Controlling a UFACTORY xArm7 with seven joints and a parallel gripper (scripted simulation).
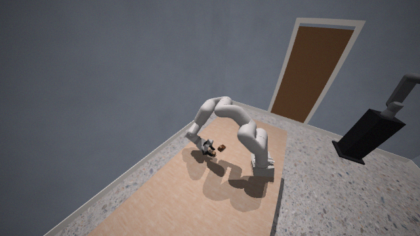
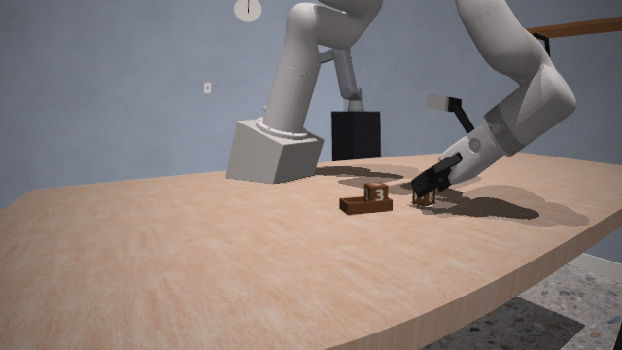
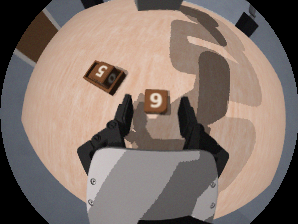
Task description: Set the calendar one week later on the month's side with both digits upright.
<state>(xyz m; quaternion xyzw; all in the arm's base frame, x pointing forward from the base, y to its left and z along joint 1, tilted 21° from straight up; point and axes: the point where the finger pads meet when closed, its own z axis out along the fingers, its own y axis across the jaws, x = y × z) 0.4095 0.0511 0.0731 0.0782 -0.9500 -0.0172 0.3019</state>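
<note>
The cube lies 20 mm below my hand and 20 mm behind it. From my hand the other things lie so: brown wooden tray 100 mm to the right, 50 mm behind, 30 mm below.
</note>
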